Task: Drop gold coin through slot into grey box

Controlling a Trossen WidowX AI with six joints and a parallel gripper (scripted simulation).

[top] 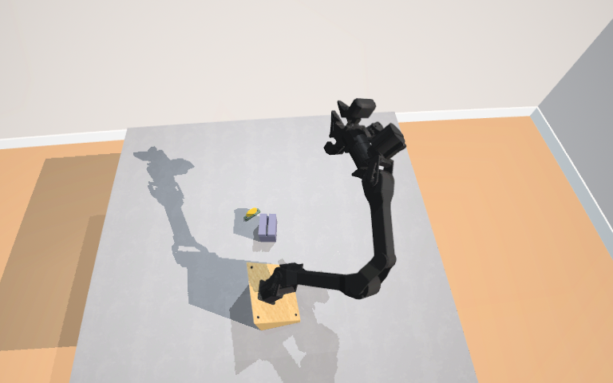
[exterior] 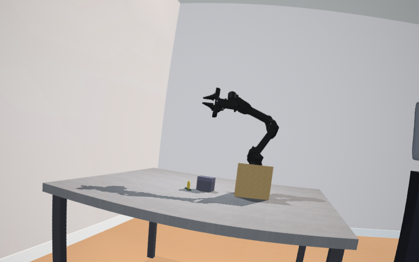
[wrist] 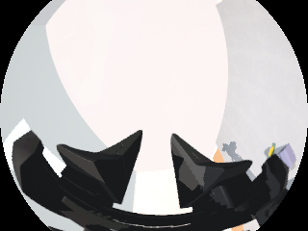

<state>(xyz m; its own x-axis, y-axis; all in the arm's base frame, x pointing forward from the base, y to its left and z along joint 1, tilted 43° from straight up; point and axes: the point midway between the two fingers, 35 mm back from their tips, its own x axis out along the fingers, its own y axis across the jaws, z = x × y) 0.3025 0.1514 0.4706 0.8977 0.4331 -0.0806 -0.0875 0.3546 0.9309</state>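
Now: the coin 9 cm behind my gripper tip, 28 cm to the left of it and 49 cm below it.
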